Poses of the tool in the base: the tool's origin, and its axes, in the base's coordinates. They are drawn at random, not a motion.
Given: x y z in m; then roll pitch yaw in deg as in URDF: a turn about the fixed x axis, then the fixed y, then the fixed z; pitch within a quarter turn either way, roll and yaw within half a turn.
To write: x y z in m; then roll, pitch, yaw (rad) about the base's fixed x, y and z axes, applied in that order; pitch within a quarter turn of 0, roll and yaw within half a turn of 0. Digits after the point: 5 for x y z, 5 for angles.
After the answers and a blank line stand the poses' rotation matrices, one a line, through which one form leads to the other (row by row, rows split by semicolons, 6 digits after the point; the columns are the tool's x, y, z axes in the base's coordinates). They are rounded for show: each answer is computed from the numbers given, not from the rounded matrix.
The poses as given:
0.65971 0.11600 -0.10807 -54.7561 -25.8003 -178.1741
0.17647 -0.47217 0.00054 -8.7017 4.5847 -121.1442
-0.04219 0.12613 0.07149 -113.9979 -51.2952 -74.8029
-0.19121 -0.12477 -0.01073 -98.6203 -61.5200 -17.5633
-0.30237 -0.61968 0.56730 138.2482 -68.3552 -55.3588
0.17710 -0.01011 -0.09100 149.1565 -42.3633 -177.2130
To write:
0.65971 0.11600 -0.10807 -0.95567 -0.45030 -3.10972
0.17647 -0.47217 0.00054 -0.15187 0.08002 -2.11437
-0.04219 0.12613 0.07149 -1.98964 -0.89527 -1.30556
-0.19121 -0.12477 -0.01073 -1.72125 -1.07373 -0.30654
-0.30237 -0.61968 0.56730 2.41289 -1.19302 -0.96619
0.17710 -0.01011 -0.09100 2.60327 -0.73938 -3.09295

-0.899859 -0.336891 0.277051; -0.028686 -0.588091 -0.808286; 0.435236 -0.735291 0.519535
-0.515539 0.852271 0.088620; -0.853130 -0.500890 -0.145871; -0.079933 -0.150806 0.985326
0.163918 -0.205595 0.964812; -0.603441 -0.794605 -0.066802; 0.780378 -0.571257 -0.254315
0.454623 0.783313 0.423956; -0.143895 -0.405144 0.902858; 0.878984 -0.471465 -0.071473
0.209668 -0.965619 -0.153687; -0.303464 0.085155 -0.949030; 0.929488 0.245620 -0.275177
-0.738013 0.303314 -0.602775; -0.035927 0.874353 0.483958; 0.673829 0.378824 -0.634387

